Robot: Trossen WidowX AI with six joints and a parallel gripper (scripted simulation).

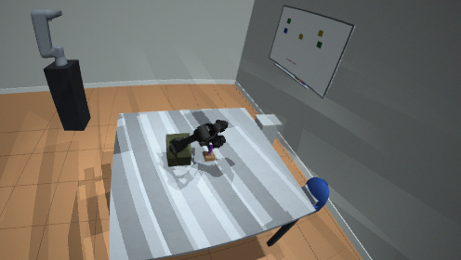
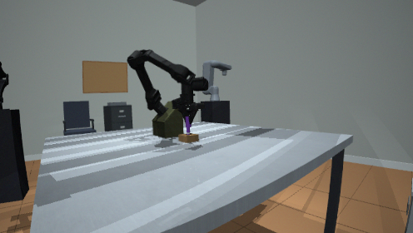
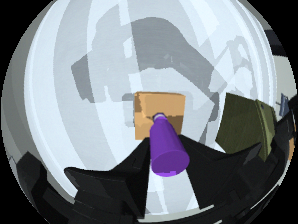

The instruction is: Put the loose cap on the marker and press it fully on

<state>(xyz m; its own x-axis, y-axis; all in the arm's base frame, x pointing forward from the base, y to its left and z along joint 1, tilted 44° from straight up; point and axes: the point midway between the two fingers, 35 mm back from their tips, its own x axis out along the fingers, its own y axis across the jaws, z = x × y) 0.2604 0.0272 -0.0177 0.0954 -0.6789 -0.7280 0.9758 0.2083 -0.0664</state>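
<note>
Right now my gripper tip is 70 mm above the tan holder block. The rest, counted from my gripper tip: purple cap: 10 mm above.
</note>
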